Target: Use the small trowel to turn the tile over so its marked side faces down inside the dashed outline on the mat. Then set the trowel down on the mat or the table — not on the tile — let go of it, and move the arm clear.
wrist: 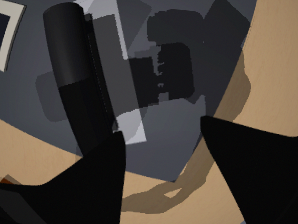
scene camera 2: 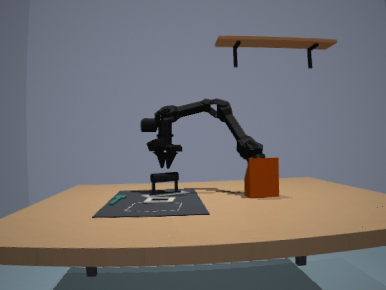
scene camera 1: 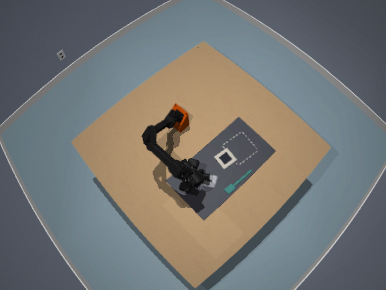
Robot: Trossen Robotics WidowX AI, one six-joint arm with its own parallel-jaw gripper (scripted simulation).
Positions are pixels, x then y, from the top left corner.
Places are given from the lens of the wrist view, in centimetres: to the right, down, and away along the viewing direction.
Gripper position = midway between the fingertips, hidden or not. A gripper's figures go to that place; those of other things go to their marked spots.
my gripper (wrist: 162, 130): 1, 1, 9
grey plate (wrist: 88, 53): -4, -4, 10
dark mat (wrist: 181, 64): 4, -6, 18
The marked spots on the dark mat and the grey plate are 12 cm apart.
